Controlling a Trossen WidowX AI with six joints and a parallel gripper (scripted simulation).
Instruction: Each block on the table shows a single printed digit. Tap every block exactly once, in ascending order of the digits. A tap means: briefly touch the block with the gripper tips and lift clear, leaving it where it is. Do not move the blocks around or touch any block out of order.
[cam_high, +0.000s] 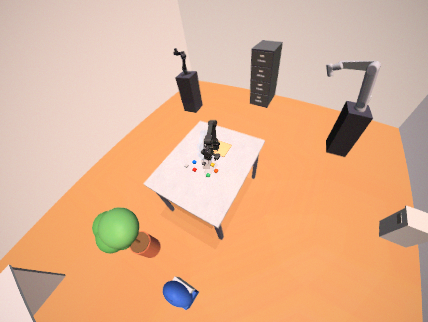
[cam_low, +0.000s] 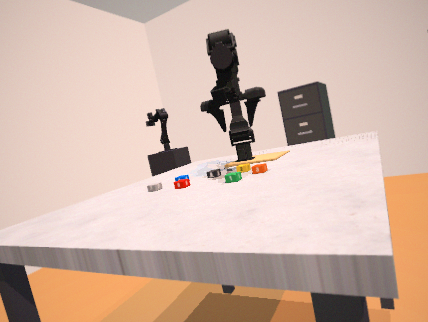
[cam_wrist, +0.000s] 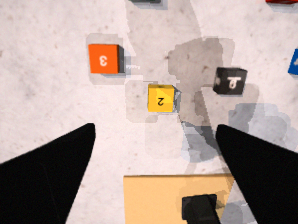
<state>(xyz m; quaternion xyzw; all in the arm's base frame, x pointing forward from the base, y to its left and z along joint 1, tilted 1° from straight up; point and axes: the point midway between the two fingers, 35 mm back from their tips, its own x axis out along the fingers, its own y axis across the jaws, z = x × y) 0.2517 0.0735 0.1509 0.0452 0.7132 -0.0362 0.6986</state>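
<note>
Now: gripper tip 11 cm short of the green block and 12 cm above it. Round my gripper tip: orange block 4 cm ahead, 5 cm to the left, 12 cm below; then yellow block 2 cm behind, 1 cm to the right, 12 cm below; then black block 1 cm behind, 11 cm to the right, 12 cm below.
</note>
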